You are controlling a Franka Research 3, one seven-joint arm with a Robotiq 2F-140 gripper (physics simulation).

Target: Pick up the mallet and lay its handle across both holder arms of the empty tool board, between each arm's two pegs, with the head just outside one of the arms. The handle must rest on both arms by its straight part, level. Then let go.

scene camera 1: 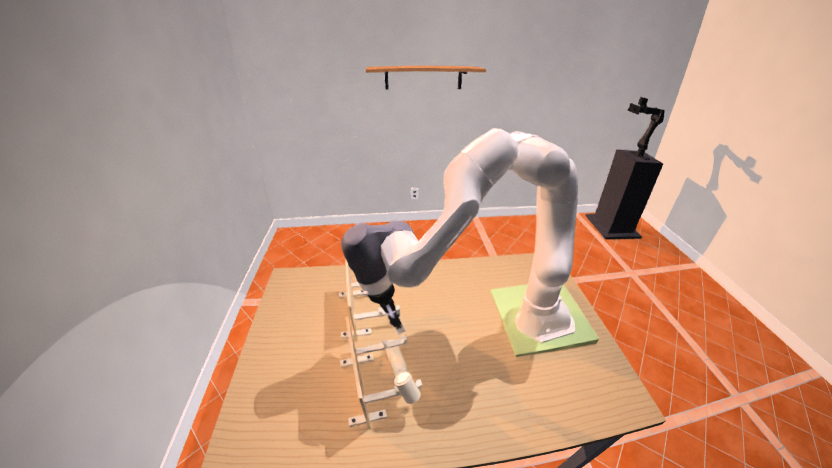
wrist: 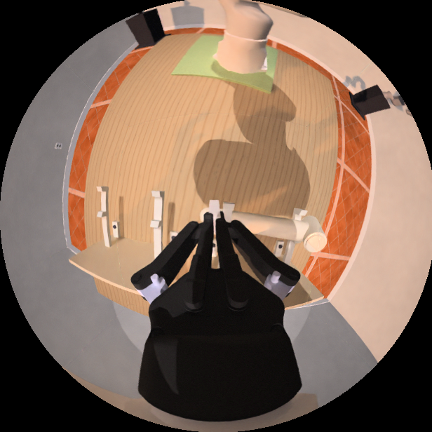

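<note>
The pale mallet (scene camera 1: pixel 396 362) (wrist: pixel 267 224) lies with its handle across both arms of the near tool board (scene camera 1: pixel 356 372) (wrist: pixel 307 291). Its head (scene camera 1: pixel 407 388) (wrist: pixel 315 242) is just outside the near arm (scene camera 1: pixel 381 395). The handle's other end reaches the second arm (scene camera 1: pixel 372 348) and looks roughly level. My gripper (scene camera 1: pixel 400 330) (wrist: pixel 213 206) is shut and empty. Its fingertips are above or beside the handle's end; whether they touch it cannot be told. The fingers partly hide that end and the second arm in the wrist view.
The far tool board (scene camera 1: pixel 348 282) (wrist: pixel 102 259) has bare arms (scene camera 1: pixel 367 315) (wrist: pixel 158 210) beside my gripper. Board feet (scene camera 1: pixel 356 332) stand on the wooden table (scene camera 1: pixel 465 285) (wrist: pixel 150 115). The robot's base is on a green mat (scene camera 1: pixel 506 299) (wrist: pixel 192 62).
</note>
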